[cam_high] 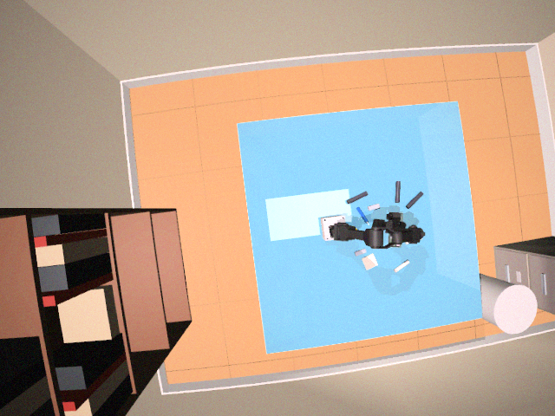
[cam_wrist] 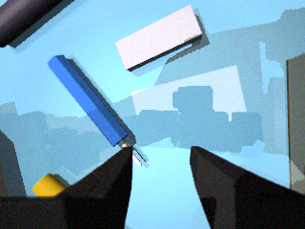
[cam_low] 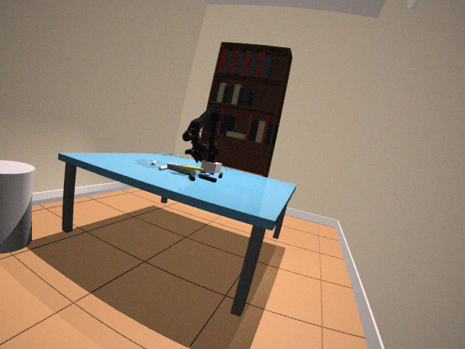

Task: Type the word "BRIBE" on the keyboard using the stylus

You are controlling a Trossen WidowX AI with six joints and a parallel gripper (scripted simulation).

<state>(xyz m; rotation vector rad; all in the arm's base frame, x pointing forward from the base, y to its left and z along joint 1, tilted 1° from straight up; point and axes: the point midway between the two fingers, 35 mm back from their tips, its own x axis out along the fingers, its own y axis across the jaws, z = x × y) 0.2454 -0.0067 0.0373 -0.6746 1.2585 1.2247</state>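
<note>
Now: the blue stylus 6 cm below my gripper tip, 5 cm behind it and 2 cm to the left of it. Also, from my gripper tip: stylus tip: 6 cm below, 4 cm behind, 1 cm to the right; then yellow pencil: 8 cm behind, 7 cm to the right, 6 cm below; then white block: 22 cm to the right, 7 cm below, 7 cm behind.
</note>
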